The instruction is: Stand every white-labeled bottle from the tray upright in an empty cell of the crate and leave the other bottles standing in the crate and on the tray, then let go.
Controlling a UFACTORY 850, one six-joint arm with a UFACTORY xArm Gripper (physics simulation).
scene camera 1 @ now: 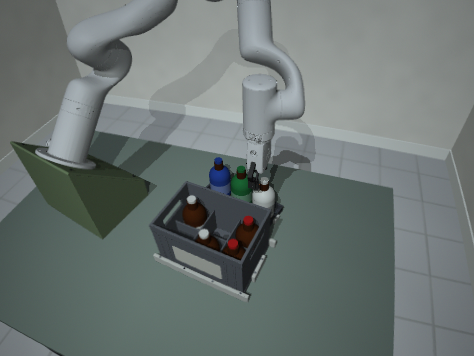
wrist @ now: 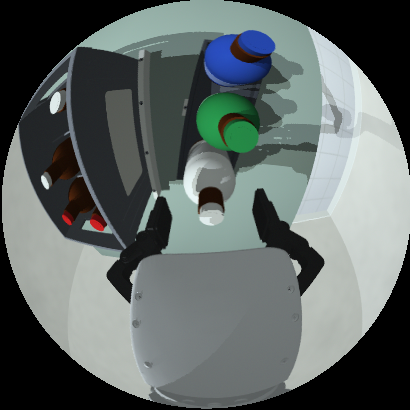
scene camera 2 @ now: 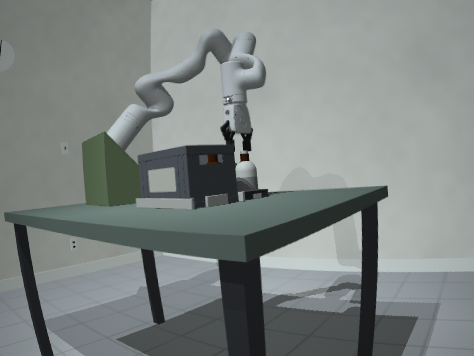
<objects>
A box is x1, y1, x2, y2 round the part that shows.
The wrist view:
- my gripper: [106, 188, 323, 407]
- white-labeled bottle: [183, 138, 234, 224]
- blue bottle: [204, 30, 274, 86]
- brown white-capped bottle: [41, 136, 79, 188]
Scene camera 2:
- my gripper: [220, 103, 252, 150]
</objects>
